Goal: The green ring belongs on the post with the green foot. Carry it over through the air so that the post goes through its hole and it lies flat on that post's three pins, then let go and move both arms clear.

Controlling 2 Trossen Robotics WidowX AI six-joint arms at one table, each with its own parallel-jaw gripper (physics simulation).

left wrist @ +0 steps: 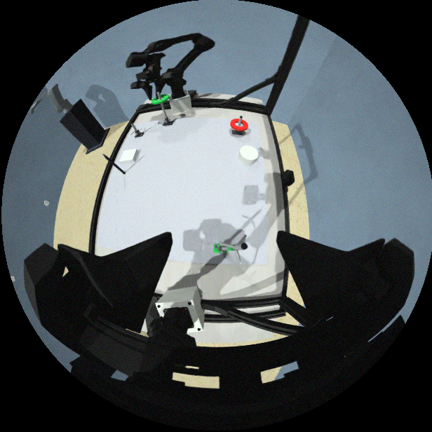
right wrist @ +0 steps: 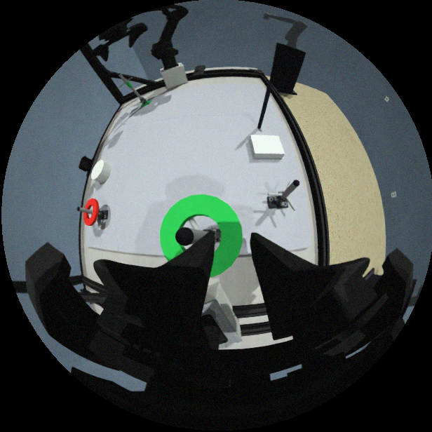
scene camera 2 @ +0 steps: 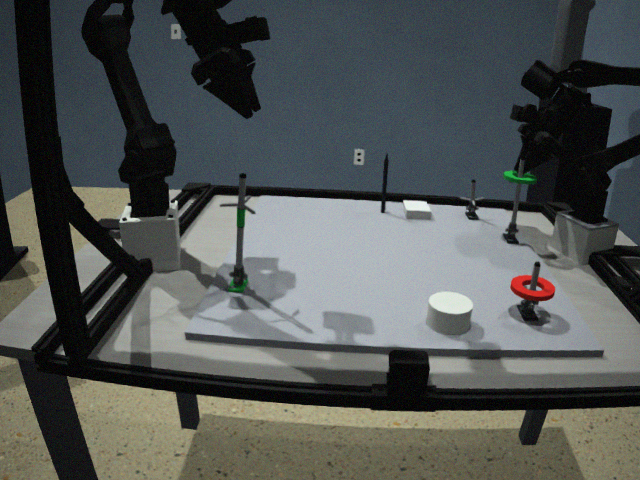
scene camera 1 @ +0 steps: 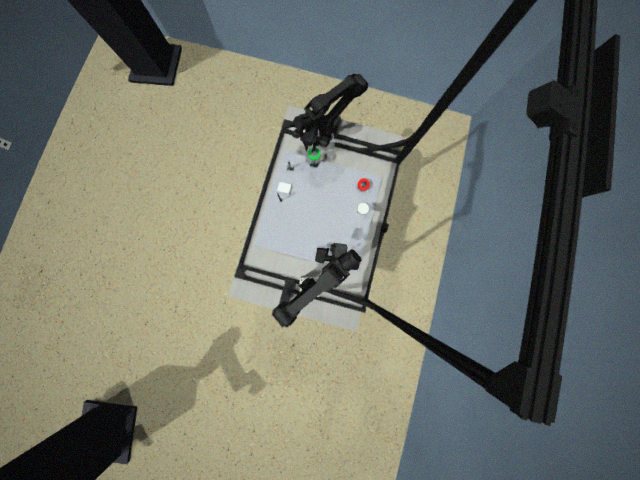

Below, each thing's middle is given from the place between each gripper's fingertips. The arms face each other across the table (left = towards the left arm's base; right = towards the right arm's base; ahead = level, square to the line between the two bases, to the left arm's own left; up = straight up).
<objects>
My right hand is 30 mm past the green ring (right wrist: 199,204) and 10 mm to the right of it. The rest, counted from my right hand: red ring (scene camera 2: 517,283) 330 mm behind, 110 mm to the left, 90 mm below; then green-footed post (scene camera 2: 238,268) 550 mm to the left, 220 mm behind, 30 mm below; then white block (right wrist: 262,146) 180 mm to the left, 130 mm below, 130 mm ahead.
My left gripper is now 30 mm past the green-footed post, 20 mm to the right of it and 170 mm above it. The rest, counted from my left hand: green ring (170 mm ahead, 520 mm to the right, 140 mm below); then red ring (130 mm behind, 420 mm to the right, 230 mm below); then white block (320 mm ahead, 350 mm to the right, 260 mm below).
</objects>
